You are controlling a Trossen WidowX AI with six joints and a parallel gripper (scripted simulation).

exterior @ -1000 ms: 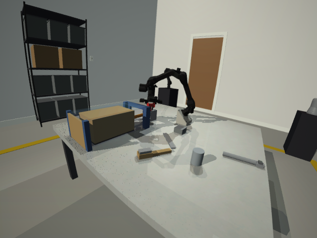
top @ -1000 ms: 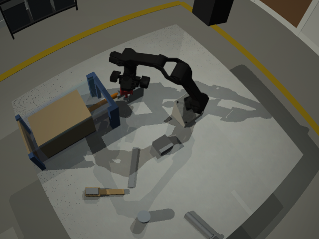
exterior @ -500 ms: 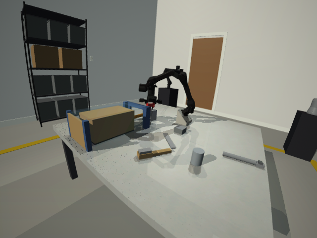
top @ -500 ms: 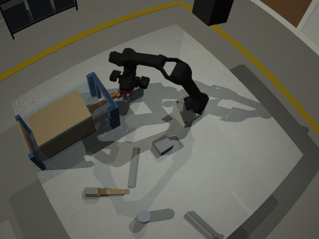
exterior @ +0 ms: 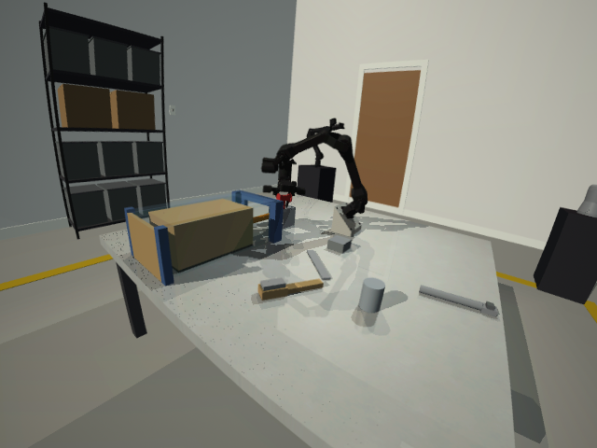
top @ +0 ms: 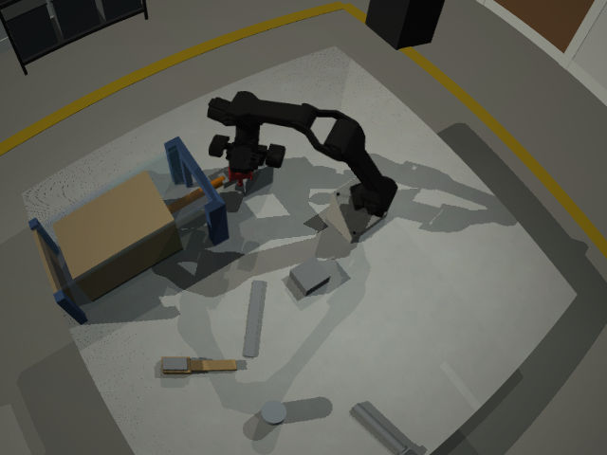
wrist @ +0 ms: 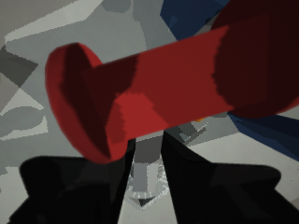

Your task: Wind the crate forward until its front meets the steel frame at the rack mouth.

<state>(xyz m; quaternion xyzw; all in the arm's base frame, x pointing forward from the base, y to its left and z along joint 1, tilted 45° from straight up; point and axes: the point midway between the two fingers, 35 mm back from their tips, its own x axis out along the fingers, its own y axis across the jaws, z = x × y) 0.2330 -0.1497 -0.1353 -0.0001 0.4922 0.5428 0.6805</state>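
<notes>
The winch handle is 20 mm above my gripper tip, 10 mm to the left of it and 10 mm ahead of it. The rest, counted from my gripper tip: red knob (50 mm above, 40 mm to the left, 30 mm ahead); then grey winch (60 mm below, 50 mm behind, 40 mm to the right); then blue frame (130 mm ahead, 20 mm to the right, 20 mm above).
</notes>
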